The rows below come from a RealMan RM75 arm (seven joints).
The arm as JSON. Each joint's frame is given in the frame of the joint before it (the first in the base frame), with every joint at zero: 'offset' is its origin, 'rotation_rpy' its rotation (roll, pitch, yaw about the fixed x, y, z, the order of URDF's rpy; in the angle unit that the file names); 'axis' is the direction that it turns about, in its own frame. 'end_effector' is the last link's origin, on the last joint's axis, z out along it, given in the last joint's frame.
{
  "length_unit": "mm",
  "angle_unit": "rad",
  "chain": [
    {
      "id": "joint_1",
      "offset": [
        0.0,
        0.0,
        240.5
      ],
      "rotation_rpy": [
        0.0,
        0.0,
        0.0
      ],
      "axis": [
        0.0,
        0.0,
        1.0
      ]
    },
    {
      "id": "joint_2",
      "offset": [
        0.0,
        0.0,
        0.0
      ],
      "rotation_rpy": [
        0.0,
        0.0,
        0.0
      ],
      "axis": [
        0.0,
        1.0,
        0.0
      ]
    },
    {
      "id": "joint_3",
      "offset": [
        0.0,
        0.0,
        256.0
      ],
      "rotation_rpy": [
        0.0,
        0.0,
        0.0
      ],
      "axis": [
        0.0,
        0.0,
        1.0
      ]
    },
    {
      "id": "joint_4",
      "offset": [
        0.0,
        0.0,
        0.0
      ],
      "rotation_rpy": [
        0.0,
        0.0,
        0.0
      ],
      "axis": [
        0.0,
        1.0,
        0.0
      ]
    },
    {
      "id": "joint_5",
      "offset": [
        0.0,
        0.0,
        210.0
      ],
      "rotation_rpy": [
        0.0,
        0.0,
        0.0
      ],
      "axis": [
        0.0,
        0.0,
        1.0
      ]
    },
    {
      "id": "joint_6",
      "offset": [
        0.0,
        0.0,
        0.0
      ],
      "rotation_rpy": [
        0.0,
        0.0,
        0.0
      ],
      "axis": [
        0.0,
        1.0,
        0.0
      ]
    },
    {
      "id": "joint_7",
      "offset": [
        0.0,
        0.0,
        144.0
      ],
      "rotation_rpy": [
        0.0,
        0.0,
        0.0
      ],
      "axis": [
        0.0,
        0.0,
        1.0
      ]
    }
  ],
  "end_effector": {
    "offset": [
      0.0,
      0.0,
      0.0
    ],
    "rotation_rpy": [
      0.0,
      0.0,
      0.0
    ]
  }
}
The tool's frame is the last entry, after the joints.
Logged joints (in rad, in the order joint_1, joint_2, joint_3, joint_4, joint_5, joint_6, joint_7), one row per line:
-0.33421 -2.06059 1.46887 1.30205 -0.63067 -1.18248 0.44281
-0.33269 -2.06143 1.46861 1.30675 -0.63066 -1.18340 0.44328
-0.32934 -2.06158 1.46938 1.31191 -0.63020 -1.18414 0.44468
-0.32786 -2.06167 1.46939 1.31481 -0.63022 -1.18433 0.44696
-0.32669 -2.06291 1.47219 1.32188 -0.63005 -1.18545 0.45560
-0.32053 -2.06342 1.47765 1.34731 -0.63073 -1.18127 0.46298
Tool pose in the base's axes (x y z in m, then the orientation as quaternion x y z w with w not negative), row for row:
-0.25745 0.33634 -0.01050 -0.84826 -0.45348 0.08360 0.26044
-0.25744 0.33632 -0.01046 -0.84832 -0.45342 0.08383 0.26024
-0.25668 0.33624 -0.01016 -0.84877 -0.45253 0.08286 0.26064
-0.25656 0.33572 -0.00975 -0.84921 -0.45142 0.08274 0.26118
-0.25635 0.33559 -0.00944 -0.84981 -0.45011 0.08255 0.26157
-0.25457 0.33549 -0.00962 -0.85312 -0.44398 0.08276 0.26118
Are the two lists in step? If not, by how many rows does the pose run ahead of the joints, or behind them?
The pose runs 1 row behind the joints: the pose in row i belongs to the joints in row i - 1.
